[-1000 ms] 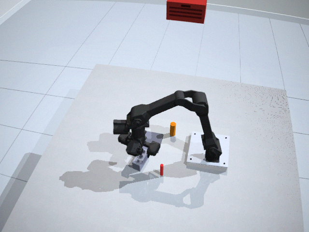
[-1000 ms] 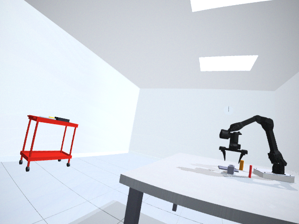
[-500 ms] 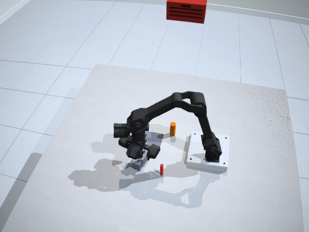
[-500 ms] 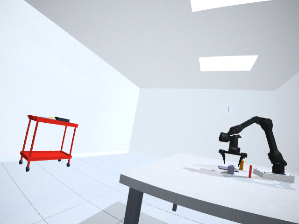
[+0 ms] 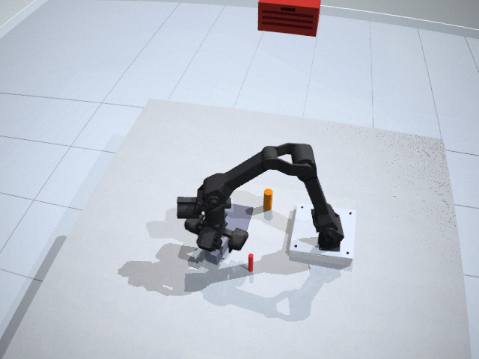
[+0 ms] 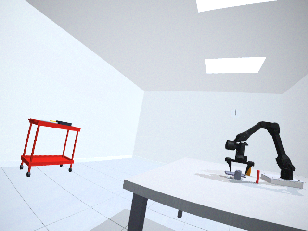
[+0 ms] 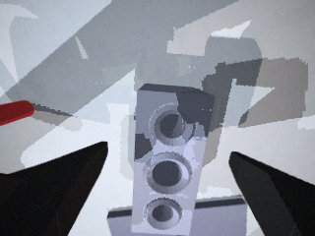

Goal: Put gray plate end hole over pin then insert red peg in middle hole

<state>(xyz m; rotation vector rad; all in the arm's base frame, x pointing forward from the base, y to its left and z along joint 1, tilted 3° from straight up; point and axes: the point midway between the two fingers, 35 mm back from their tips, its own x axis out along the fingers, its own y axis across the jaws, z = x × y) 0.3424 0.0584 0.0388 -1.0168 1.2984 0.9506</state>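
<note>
Right now the gray plate is 1 cm above my gripper tip. Also, from my gripper tip: orange cylinder (20 cm to the right, 13 cm behind, 1 cm above); then red peg (11 cm behind, 5 cm to the left, 1 cm above); then square base (12 cm to the right, 2 cm below, 1 cm behind).
</note>
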